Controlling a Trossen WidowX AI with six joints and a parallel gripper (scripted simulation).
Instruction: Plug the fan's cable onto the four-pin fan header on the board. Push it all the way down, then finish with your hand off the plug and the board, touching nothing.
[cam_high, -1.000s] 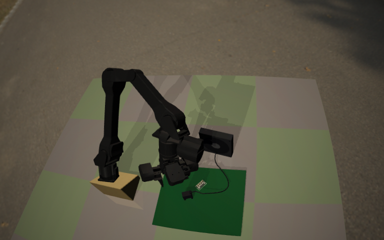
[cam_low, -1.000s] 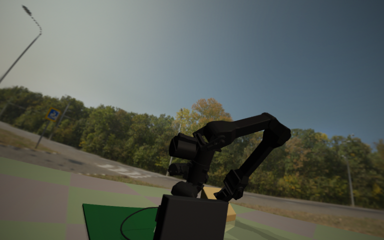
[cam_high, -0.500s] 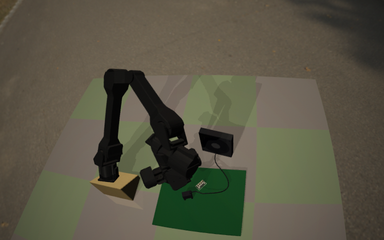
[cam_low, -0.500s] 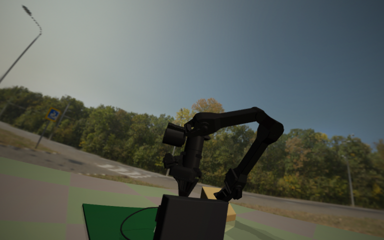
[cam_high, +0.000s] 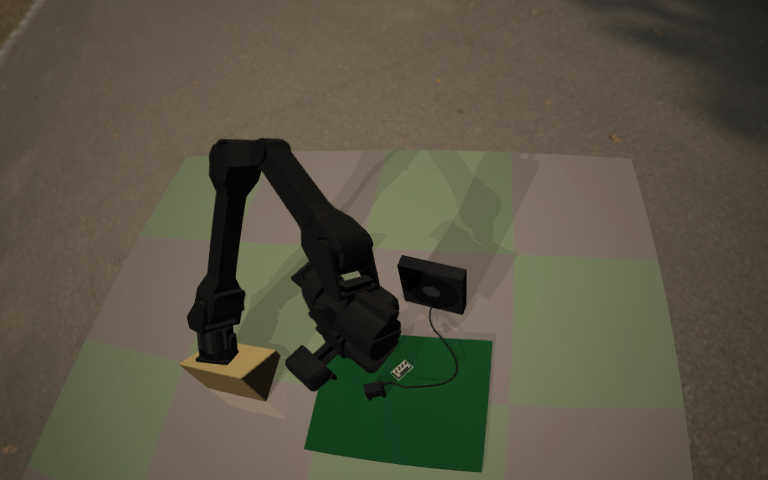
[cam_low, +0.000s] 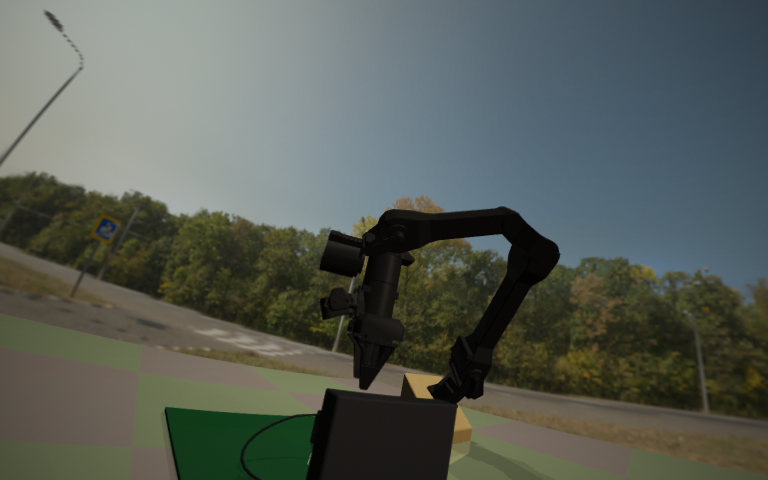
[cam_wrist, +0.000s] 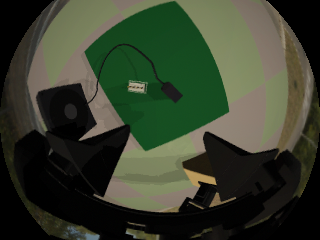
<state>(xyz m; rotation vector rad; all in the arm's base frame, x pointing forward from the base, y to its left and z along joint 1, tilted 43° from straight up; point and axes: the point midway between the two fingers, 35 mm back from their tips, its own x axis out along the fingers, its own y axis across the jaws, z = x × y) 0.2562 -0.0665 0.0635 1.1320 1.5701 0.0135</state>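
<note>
The black plug lies 2 cm ahead of my gripper tip, 3 cm to the right of it and 8 cm below it. Round my gripper tip: green board: 7 cm ahead, 3 cm to the right, 11 cm below; then black fan: 12 cm ahead, 15 cm to the left, 4 cm below.
</note>
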